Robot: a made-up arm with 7 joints. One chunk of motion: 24 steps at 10 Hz.
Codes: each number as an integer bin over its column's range. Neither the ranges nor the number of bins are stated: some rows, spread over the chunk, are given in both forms.
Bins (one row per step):
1: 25 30 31 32 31 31
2: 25 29 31 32 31 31
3: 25 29 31 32 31 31
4: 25 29 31 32 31 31
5: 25 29 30 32 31 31
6: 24 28 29 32 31 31
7: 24 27 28 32 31 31
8: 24 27 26 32 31 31
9: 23 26 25 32 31 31
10: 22 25 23 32 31 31
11: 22 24 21 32 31 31
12: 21 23 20 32 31 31
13: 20 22 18 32 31 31
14: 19 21 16 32 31 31
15: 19 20 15 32 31 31
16: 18 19 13 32 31 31
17: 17 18 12 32 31 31
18: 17 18 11 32 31 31
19: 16 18 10 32 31 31
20: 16 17 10 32 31 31
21: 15 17 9 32 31 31
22: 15 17 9 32 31 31
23: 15 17 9 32 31 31
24: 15 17 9 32 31 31
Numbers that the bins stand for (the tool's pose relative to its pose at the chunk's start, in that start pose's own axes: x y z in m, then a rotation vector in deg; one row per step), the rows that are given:
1: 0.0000 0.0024 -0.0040 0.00 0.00 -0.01
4: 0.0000 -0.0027 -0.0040 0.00 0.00 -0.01
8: -0.0100 -0.0129 -0.0437 0.00 0.00 -0.01
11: -0.0300 -0.0281 -0.0833 0.00 0.00 -0.01
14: -0.0600 -0.0433 -0.1230 0.00 0.00 -0.01
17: -0.0800 -0.0586 -0.1548 0.00 0.00 -0.01
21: -0.1000 -0.0637 -0.1786 0.00 0.00 -0.01
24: -0.1000 -0.0637 -0.1786 0.00 0.00 -0.01
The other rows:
2: 0.0000 -0.0027 -0.0040 0.00 0.00 -0.01
3: 0.0000 -0.0027 -0.0040 0.00 0.00 -0.01
5: 0.0000 -0.0027 -0.0119 0.00 0.00 -0.01
6: -0.0100 -0.0078 -0.0198 0.00 0.00 -0.01
7: -0.0100 -0.0129 -0.0278 0.00 0.00 -0.01
9: -0.0200 -0.0179 -0.0516 0.00 0.00 -0.01
10: -0.0300 -0.0230 -0.0675 0.00 0.00 -0.01
12: -0.0400 -0.0332 -0.0913 0.00 0.00 -0.01
13: -0.0500 -0.0383 -0.1071 0.00 0.00 -0.01
15: -0.0600 -0.0484 -0.1310 0.00 0.00 -0.01
16: -0.0700 -0.0535 -0.1468 0.00 0.00 -0.01
18: -0.0800 -0.0586 -0.1627 0.00 0.00 -0.01
19: -0.0900 -0.0586 -0.1706 0.00 0.00 -0.01
20: -0.0900 -0.0637 -0.1706 0.00 0.00 -0.01
22: -0.1000 -0.0637 -0.1786 0.00 0.00 -0.01
23: -0.1000 -0.0637 -0.1786 0.00 0.00 -0.01

